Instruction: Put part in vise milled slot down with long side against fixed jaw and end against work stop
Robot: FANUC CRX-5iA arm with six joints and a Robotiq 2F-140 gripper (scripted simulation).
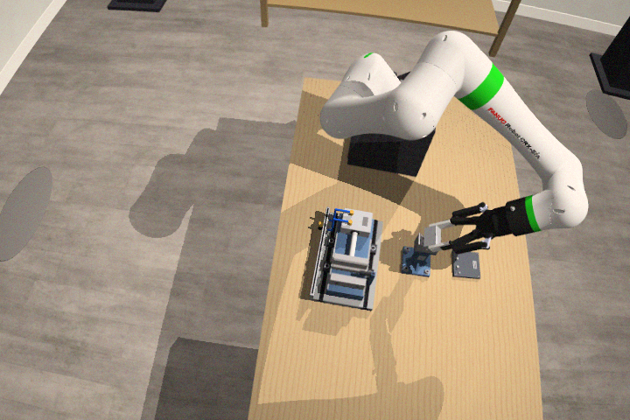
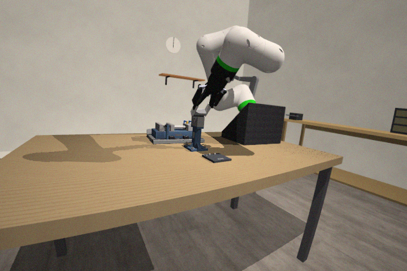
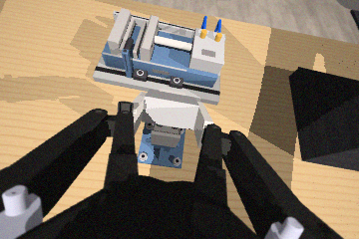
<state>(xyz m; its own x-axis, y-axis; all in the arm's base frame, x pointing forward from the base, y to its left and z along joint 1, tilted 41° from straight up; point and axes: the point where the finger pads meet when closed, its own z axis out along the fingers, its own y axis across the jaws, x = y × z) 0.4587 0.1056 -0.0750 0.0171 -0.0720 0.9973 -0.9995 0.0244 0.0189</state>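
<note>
Right now the V-block post is 2 cm to the right of my hand and 14 cm below it. Also, from my hand: dark infeed plate 1 cm behind, 15 cm to the left, 19 cm below; then part 1 cm to the right, 2 cm below; then work stop 10 cm ahead, 19 cm to the right, 10 cm below.
</note>
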